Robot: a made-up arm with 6 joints.
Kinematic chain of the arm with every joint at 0, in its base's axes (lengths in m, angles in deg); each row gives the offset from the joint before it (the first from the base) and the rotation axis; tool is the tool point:
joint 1: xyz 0 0 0.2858 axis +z
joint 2: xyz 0 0 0 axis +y
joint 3: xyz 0 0 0.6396 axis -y
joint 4: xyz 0 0 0 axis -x
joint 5: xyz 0.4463 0 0 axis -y
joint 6: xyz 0 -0.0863 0 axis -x
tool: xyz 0 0 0
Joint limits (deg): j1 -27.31..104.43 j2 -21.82..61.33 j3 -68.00..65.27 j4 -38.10..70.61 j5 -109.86..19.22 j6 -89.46..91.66
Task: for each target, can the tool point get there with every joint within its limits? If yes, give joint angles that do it. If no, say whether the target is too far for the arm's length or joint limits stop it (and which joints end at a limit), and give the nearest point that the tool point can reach.
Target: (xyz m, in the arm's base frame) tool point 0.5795 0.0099 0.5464
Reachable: yes | joints 9.54 24.38 -21.58 -1.05 1.96 -42.06
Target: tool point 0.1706 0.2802 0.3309
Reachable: yes | joints 72.13 41.17 -56.85 -27.68 -2.52 -16.53
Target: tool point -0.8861 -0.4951 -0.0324
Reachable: no: joint limits stop it (at a limit: joint 1, joint 2, joint 3, joint 4) | nearest point -0.0020 -0.0754 0.5207 | short by 1.124 m
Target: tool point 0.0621 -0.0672 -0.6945
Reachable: no: joint limits stop it (at a limit: joint 1, joint 2, joint 4) | nearest point 0.3459 -0.2108 0.1671 | short by 0.918 m
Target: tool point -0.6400 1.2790 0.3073
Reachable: no: too far | nearest point -0.2191 0.9665 0.4463 | short by 0.542 m
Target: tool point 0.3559 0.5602 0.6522
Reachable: yes | joints 64.90 24.65 -6.30 11.41 -1.33 -26.51
